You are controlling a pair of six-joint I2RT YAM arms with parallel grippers.
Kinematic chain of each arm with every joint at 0, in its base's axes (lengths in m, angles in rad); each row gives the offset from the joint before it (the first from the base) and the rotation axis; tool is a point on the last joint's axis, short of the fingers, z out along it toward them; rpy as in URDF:
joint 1: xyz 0 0 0.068 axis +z
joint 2: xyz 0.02 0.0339 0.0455 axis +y
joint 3: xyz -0.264 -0.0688 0 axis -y
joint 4: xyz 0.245 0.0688 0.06 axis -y
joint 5: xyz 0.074 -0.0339 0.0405 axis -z
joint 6: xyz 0.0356 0 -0.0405 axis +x
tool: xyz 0 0 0 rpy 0 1.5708 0
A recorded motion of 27 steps. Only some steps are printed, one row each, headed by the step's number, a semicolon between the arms.
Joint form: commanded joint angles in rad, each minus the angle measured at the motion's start. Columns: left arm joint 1, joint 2, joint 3, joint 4, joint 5, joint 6; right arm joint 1, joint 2, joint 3, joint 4, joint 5, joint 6.
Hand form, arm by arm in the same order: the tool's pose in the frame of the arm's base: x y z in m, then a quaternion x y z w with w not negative. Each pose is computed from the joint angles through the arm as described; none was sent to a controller.
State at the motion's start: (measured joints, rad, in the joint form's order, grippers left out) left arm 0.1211 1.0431 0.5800 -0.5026 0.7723 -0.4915; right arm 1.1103 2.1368 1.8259 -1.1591 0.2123 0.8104
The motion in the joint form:
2: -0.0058 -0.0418 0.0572 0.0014 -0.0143 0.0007; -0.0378 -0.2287 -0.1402 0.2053 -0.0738 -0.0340
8: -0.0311 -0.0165 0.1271 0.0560 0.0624 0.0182; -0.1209 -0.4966 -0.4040 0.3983 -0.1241 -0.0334
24: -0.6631 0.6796 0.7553 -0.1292 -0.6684 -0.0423; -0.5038 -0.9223 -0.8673 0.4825 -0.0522 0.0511
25: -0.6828 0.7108 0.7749 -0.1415 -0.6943 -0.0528; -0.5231 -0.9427 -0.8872 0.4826 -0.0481 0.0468
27: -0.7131 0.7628 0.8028 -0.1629 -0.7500 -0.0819; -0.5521 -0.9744 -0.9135 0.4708 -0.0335 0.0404
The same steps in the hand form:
2: 0.1942 -0.0021 0.2286 -0.13818 0.87025 -0.40102 0.25051; 0.1962 0.3504 0.2662 -0.13089 0.96955 0.11524 0.17194
8: 0.2069 -0.0078 0.2515 -0.08132 0.85214 -0.43433 0.28037; 0.1957 0.2921 0.2915 -0.08852 0.95160 0.19832 0.21745
24: 0.3123 -0.1924 0.2443 0.01808 0.96084 -0.18224 0.20794; 0.2047 0.1351 0.2693 0.14523 0.93559 0.15312 0.28308
25: 0.3136 -0.2006 0.2386 0.01856 0.96453 -0.16891 0.20199; 0.2032 0.1282 0.2676 0.15287 0.93414 0.14847 0.28632
27: 0.3152 -0.2129 0.2273 0.01169 0.97095 -0.14042 0.19340; 0.2000 0.1174 0.2654 0.16547 0.93245 0.13597 0.29097

